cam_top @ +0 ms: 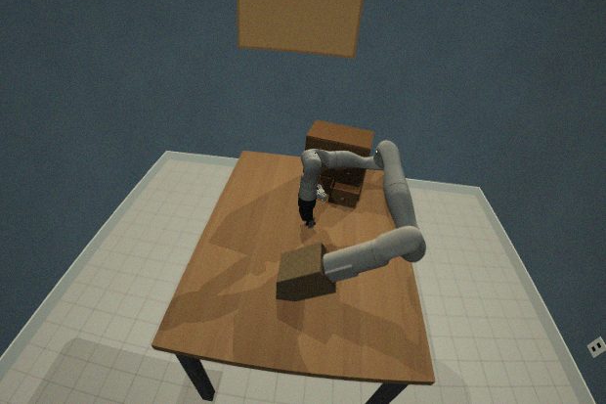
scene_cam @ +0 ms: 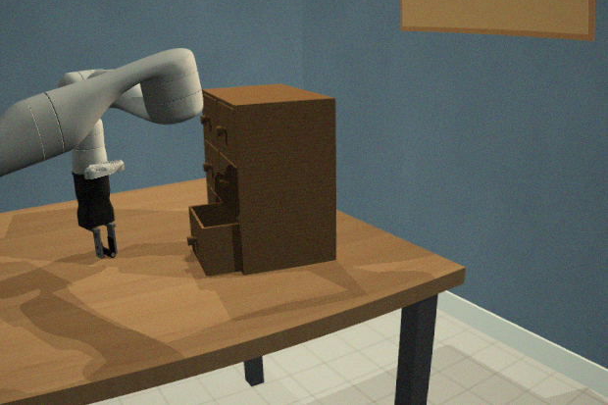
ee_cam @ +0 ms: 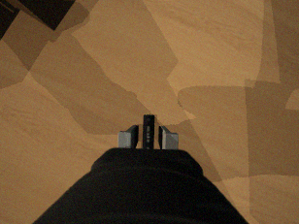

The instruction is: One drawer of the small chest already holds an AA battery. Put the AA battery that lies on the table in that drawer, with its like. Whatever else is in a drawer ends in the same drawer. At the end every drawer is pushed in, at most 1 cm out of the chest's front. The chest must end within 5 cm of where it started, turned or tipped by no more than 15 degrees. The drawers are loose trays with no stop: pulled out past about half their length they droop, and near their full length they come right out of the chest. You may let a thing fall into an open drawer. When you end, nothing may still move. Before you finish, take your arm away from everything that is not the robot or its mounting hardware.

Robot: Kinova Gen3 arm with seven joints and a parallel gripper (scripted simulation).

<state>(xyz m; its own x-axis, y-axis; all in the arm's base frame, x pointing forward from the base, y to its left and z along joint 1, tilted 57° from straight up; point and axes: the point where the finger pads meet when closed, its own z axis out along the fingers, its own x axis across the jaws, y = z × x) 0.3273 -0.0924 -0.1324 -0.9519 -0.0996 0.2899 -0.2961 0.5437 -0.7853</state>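
My gripper is now 1 cm above the black AA battery.
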